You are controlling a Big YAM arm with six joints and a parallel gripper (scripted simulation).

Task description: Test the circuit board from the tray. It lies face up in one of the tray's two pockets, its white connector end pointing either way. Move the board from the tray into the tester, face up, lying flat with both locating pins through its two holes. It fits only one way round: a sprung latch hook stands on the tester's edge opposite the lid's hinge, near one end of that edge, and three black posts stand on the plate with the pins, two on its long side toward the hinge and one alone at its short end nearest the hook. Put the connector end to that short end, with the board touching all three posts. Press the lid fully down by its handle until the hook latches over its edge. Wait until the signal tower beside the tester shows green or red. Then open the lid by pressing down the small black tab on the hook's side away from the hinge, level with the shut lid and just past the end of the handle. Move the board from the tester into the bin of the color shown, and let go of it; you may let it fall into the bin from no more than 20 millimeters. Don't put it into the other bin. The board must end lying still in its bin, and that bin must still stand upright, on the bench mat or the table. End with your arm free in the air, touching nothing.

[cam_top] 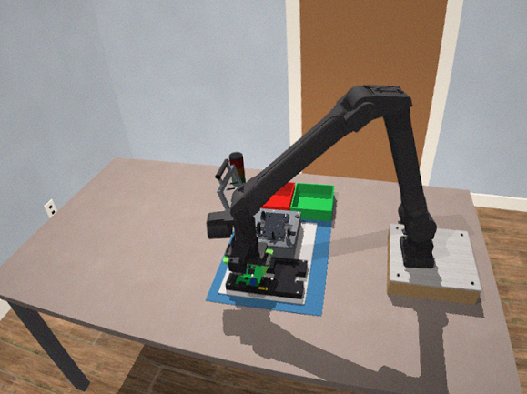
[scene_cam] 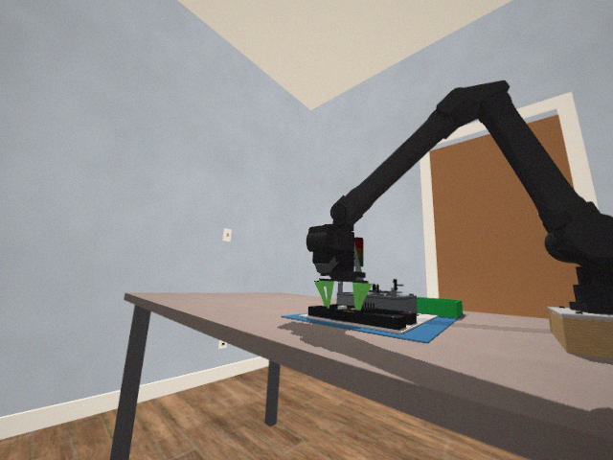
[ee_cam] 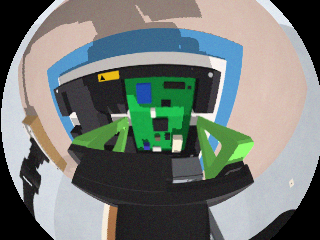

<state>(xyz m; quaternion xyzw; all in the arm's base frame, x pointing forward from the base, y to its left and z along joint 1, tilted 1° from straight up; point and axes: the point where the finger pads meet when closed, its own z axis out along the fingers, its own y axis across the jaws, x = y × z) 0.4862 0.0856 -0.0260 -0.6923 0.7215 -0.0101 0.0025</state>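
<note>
My hand is 10 mm above the green circuit board. Round my hand: red bin (10 mm behind, 370 mm to the right, 10 mm below); tester plate (40 mm behind, 160 mm to the right, 50 mm above); tester lid (70 mm ahead, 170 mm to the right, 160 mm above).
</note>
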